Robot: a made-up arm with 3 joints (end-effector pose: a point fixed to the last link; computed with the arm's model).
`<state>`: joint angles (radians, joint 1 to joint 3).
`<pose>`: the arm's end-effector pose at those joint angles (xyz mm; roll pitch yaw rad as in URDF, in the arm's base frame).
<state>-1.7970 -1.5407 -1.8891</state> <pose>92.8 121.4 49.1 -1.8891 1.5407 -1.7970</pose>
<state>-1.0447 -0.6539 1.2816</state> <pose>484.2 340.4 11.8 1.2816 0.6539 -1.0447</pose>
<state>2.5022 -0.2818 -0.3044</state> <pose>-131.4 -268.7 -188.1 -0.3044 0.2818 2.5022</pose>
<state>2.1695 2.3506 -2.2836</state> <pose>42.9 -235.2 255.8 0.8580 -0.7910 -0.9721</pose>
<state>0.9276 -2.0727 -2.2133</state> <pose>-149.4 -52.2 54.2 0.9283 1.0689 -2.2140</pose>
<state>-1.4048 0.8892 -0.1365</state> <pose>378.8 -212.8 73.1 -0.1365 -0.8892 -1.4048</pose>
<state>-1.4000 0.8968 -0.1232</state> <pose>383.5 -211.1 76.0 -0.1232 -0.8968 -1.4000</pose>
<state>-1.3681 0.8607 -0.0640</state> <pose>404.2 -190.4 63.9 -0.0640 -0.8607 -1.3681</pose>
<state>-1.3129 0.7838 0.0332</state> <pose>435.2 -148.0 39.8 0.0332 -0.7838 -1.3129</pose>
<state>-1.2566 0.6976 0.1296</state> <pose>460.6 -98.2 15.9 0.1296 -0.6976 -1.2566</pose>
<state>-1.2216 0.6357 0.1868</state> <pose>472.3 -63.6 0.2 0.1868 -0.6357 -1.2216</pose>
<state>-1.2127 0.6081 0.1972</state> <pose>473.1 -53.0 -7.5 0.1972 -0.6081 -1.2127</pose>
